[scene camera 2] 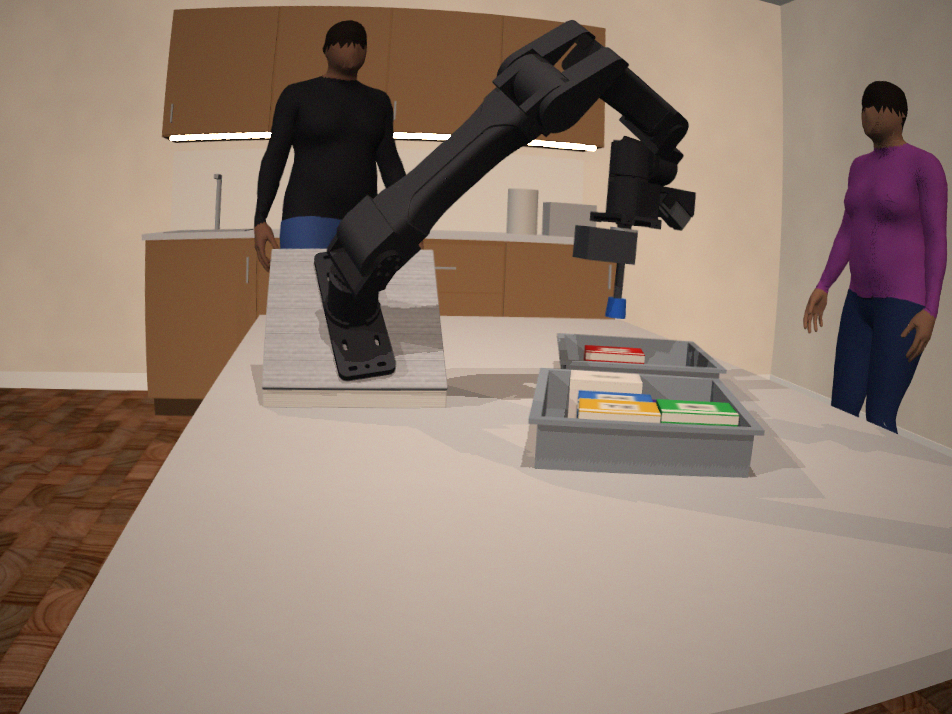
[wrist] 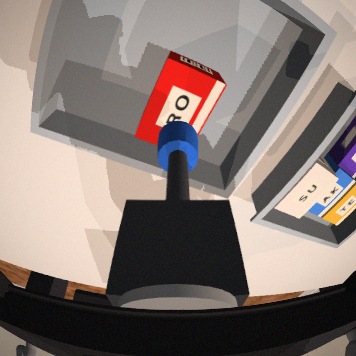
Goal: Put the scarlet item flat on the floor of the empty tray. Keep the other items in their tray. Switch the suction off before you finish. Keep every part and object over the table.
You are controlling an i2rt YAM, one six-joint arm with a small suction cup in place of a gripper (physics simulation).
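Pixels of known places: hand, its tool point: (scene camera 2: pixel 615 317) (wrist: pixel 177 138); arm's base, origin of its link: (scene camera 2: pixel 352 312).
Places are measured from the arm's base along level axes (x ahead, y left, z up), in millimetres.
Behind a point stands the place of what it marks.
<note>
The scarlet box (scene camera 2: pixel 613 354) {x 354, y -36, z -54 mm} (wrist: pixel 165 95) {x 384, y -2, z -52 mm} lies flat, label up, on the floor of the far grey tray (scene camera 2: pixel 703 361) {x 494, y -63, z -62 mm} (wrist: pixel 42 95) {x 394, y 125, z -58 mm}, with no other item beside it there. My gripper, a blue suction cup (scene camera 2: pixel 615 308) (wrist: pixel 178 146), hangs upright above that tray, clearly apart from the box, and holds nothing. In the wrist view the cup covers the near end of the box. The near grey tray (scene camera 2: pixel 645 449) {x 206, y -373, z -79 mm} (wrist: pixel 270 212) {x 204, y -149, z -75 mm} holds a cream box (scene camera 2: pixel 605 378) {x 258, y -190, z -52 mm} (wrist: pixel 306 191) {x 267, y -178, z -52 mm}, a blue box (scene camera 2: pixel 615 396) {x 251, y -229, z -64 mm}, a yellow box (scene camera 2: pixel 619 409) {x 218, y -296, z -60 mm} (wrist: pixel 345 205) {x 225, y -282, z -60 mm}, a green box (scene camera 2: pixel 697 411) {x 287, y -341, z -56 mm} and a purple box (wrist: pixel 347 152) {x 318, y -240, z -70 mm}.
The two trays stand close side by side on the table (scene camera 2: pixel 384 553) {x -62, y -482, z -104 mm}. The arm's base sits on a pale sloped block (scene camera 2: pixel 292 330) {x -78, y -10, z -20 mm} to the left. Two people stand beyond the table, one at the back and one at the right.
</note>
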